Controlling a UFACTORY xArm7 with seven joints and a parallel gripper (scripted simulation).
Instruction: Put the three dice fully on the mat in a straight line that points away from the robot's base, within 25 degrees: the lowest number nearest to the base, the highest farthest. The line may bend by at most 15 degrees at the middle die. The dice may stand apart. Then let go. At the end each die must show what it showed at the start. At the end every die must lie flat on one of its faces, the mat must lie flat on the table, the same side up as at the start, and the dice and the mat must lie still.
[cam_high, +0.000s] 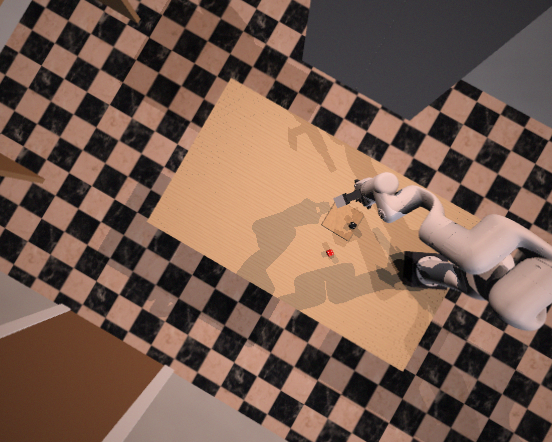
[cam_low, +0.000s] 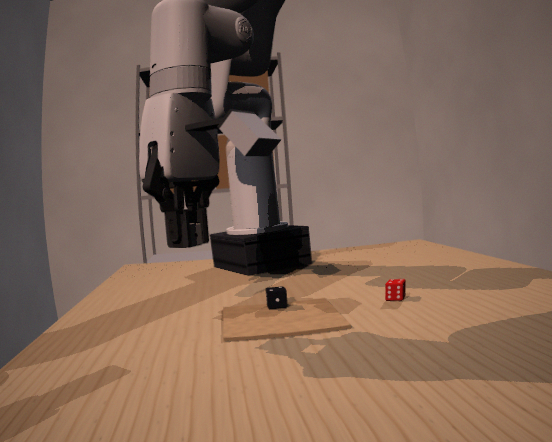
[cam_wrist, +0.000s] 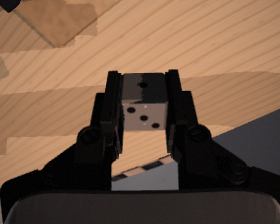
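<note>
My gripper is now 10 mm past the thin mat, 100 mm to the right of it and 120 mm above it. The rest, counted from my hand: white die 10 mm below; then red die 20 mm behind, 260 mm to the left, 110 mm below; then black die 60 mm behind, 110 mm to the left, 100 mm below.
</note>
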